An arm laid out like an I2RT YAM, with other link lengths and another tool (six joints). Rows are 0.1 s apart.
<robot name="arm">
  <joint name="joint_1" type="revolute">
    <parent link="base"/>
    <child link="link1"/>
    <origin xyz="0 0 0.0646" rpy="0 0 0"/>
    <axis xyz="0 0 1"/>
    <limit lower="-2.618" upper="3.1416"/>
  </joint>
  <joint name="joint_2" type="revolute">
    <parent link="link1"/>
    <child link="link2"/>
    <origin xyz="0.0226 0.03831 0.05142" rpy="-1.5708 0 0"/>
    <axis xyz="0 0 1"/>
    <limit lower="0" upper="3.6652"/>
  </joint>
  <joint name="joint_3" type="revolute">
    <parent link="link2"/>
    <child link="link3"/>
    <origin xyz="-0.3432 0 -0.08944" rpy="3.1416 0 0"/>
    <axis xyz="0 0 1"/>
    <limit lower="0" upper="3.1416"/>
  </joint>
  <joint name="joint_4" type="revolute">
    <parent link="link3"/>
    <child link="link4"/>
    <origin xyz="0.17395 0.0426 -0.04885" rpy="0 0 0"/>
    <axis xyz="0 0 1"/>
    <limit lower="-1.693" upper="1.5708"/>
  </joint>
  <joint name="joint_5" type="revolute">
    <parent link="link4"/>
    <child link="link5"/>
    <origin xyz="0.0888 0.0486 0.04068" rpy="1.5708 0 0"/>
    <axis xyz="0 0 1"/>
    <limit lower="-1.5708" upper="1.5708"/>
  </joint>
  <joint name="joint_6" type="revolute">
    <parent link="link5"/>
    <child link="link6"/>
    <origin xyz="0.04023 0 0.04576" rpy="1.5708 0 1.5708"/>
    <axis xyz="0 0 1"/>
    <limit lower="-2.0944" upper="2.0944"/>
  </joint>
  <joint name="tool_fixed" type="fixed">
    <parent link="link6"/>
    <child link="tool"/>
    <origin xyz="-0.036 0.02 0.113" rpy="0 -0.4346 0.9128"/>
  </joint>
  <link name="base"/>
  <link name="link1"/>
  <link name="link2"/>
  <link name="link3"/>
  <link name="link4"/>
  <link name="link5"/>
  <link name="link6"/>
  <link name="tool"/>
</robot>
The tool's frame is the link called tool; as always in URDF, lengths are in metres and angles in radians.
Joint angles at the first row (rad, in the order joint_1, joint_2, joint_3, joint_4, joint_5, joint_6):
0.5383, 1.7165, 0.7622, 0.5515, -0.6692, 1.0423
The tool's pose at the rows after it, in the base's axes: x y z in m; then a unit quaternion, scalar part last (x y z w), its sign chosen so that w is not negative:
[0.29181 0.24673 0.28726 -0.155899 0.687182 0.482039 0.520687]
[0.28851 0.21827 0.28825 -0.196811 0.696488 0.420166 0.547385]
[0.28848 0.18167 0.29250 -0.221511 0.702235 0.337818 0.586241]
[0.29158 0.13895 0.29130 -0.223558 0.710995 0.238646 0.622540]
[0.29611 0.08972 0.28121 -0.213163 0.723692 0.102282 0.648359]
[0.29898 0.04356 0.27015 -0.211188 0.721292 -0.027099 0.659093]
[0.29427 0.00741 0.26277 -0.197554 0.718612 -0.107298 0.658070]
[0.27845 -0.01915 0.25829 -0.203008 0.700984 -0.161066 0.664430]
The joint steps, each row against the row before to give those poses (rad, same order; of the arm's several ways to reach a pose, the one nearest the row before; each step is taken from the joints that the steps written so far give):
-0.0467, -0.0628, 0.0340, -0.1610, 0.0186, -0.1154
-0.0544, -0.0847, 0.0655, -0.2331, 0.0596, -0.1750
-0.0656, -0.0938, 0.0421, -0.1673, 0.1077, -0.1420
-0.0736, -0.0844, -0.0028, -0.0830, 0.1413, -0.0980
-0.0517, -0.0767, -0.0428, -0.0244, 0.2311, -0.0782
-0.0415, -0.0479, -0.0762, 0.0595, 0.2127, -0.0935
-0.0572, -0.0355, -0.0733, 0.0655, 0.1103, -0.0559
-0.0644, -0.0624, -0.1035, 0.1032, 0.0338, -0.0876

